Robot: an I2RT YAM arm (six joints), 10 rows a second.
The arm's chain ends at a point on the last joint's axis. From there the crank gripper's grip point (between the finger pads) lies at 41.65 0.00 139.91 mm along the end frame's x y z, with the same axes.
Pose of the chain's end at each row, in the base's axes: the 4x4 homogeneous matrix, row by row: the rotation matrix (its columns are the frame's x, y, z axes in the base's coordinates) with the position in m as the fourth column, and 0 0 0 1 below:
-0.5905 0.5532 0.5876 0.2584; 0.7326 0.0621 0.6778 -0.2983; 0.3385 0.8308 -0.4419 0.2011; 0 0 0 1
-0.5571 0.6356 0.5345 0.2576; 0.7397 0.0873 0.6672 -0.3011; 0.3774 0.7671 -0.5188 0.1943; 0 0 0 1
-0.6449 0.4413 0.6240 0.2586; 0.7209 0.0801 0.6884 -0.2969; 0.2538 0.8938 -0.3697 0.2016; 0 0 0 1
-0.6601 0.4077 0.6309 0.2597; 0.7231 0.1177 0.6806 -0.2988; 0.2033 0.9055 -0.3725 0.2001; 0 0 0 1
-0.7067 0.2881 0.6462 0.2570; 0.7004 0.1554 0.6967 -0.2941; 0.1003 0.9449 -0.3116 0.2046; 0 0 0 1
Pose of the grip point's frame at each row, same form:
-0.5905 0.5532 0.5876 0.3160; 0.7326 0.0621 0.6778 -0.1730; 0.3385 0.8308 -0.4419 0.1534; 0 0 0 1
-0.5571 0.6356 0.5345 0.3092; 0.7397 0.0873 0.6672 -0.1769; 0.3774 0.7671 -0.5188 0.1374; 0 0 0 1
-0.6449 0.4413 0.6240 0.3190; 0.7209 0.0801 0.6884 -0.1706; 0.2538 0.8938 -0.3697 0.1604; 0 0 0 1
-0.6601 0.4077 0.6309 0.3205; 0.7231 0.1177 0.6806 -0.1735; 0.2033 0.9055 -0.3725 0.1565; 0 0 0 1
-0.7067 0.2881 0.6462 0.3180; 0.7004 0.1554 0.6967 -0.1675; 0.1003 0.9449 -0.3116 0.1652; 0 0 0 1

